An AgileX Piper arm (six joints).
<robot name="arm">
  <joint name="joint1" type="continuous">
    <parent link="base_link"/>
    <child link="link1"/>
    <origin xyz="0 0 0.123" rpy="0 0 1.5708"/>
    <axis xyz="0 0 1"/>
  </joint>
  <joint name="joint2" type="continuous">
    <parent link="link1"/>
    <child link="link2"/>
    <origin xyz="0 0 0" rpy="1.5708 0 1.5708"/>
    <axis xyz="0 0 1"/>
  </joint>
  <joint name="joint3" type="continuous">
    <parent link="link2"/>
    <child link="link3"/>
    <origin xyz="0.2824 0.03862 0" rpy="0 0 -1.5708"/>
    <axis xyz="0 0 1"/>
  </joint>
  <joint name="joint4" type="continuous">
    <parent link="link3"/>
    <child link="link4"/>
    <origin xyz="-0.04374 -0.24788 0" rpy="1.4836 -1.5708 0"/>
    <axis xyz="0 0 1"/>
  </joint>
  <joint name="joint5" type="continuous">
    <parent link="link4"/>
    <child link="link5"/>
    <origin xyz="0 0 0" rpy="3.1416 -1.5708 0"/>
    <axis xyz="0 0 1"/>
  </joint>
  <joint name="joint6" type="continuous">
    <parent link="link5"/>
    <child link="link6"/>
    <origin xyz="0.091 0 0" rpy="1.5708 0 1.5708"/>
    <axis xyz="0 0 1"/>
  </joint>
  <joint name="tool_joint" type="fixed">
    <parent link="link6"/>
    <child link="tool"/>
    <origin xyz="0 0 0"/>
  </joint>
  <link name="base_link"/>
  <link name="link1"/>
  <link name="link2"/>
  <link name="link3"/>
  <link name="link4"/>
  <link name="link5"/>
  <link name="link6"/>
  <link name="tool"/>
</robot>
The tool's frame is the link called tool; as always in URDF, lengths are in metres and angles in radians. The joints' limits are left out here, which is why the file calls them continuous.
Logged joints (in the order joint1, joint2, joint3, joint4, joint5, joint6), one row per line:
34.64, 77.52, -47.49, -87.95, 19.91, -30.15
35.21, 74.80, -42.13, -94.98, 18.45, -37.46
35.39, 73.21, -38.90, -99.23, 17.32, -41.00
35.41, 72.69, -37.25, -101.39, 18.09, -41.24
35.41, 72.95, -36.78, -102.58, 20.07, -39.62
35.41, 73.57, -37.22, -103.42, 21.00, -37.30
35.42, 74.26, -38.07, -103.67, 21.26, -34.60
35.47, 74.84, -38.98, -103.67, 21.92, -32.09
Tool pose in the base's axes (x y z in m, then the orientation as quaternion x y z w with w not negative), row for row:
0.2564, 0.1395, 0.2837, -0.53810, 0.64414, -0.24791, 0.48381
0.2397, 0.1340, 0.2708, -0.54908, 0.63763, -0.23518, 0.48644
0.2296, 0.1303, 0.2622, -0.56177, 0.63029, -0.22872, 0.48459
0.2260, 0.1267, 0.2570, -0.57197, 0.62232, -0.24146, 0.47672
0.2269, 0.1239, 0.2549, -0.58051, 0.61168, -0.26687, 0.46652
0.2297, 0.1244, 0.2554, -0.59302, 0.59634, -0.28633, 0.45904
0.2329, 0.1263, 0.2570, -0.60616, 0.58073, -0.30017, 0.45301
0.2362, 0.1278, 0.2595, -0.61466, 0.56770, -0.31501, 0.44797
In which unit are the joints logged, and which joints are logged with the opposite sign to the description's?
The joints are logged in degrees. Opposite sign: joint6.
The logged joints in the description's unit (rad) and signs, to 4 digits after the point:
0.6046, 1.3530, -0.8289, -1.5350, 0.3475, 0.5262
0.6145, 1.3055, -0.7353, -1.6577, 0.3220, 0.6538
0.6177, 1.2778, -0.6789, -1.7319, 0.3023, 0.7156
0.6180, 1.2687, -0.6501, -1.7696, 0.3157, 0.7198
0.6180, 1.2732, -0.6419, -1.7904, 0.3503, 0.6915
0.6180, 1.2840, -0.6496, -1.8050, 0.3665, 0.6510
0.6182, 1.2961, -0.6644, -1.8094, 0.3711, 0.6039
0.6191, 1.3062, -0.6803, -1.8094, 0.3826, 0.5601

